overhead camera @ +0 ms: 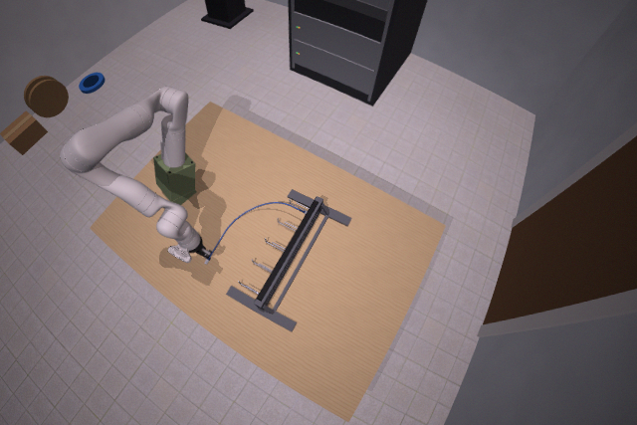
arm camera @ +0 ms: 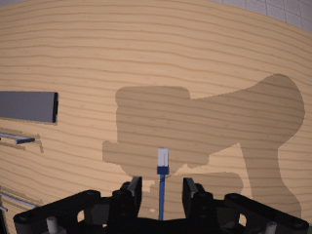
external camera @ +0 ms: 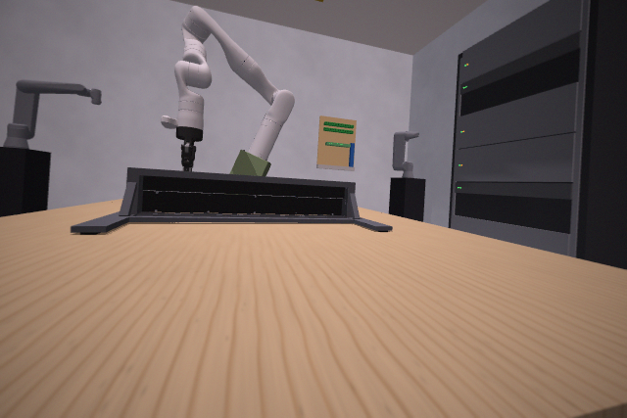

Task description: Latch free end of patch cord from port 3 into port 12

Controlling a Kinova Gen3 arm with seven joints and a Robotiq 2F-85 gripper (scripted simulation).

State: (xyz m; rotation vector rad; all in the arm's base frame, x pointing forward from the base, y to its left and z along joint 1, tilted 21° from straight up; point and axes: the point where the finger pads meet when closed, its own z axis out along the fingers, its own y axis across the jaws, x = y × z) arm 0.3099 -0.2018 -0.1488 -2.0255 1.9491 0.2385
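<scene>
Now: hand 90 mm above the plug and 10 mm to the left of it.
</scene>
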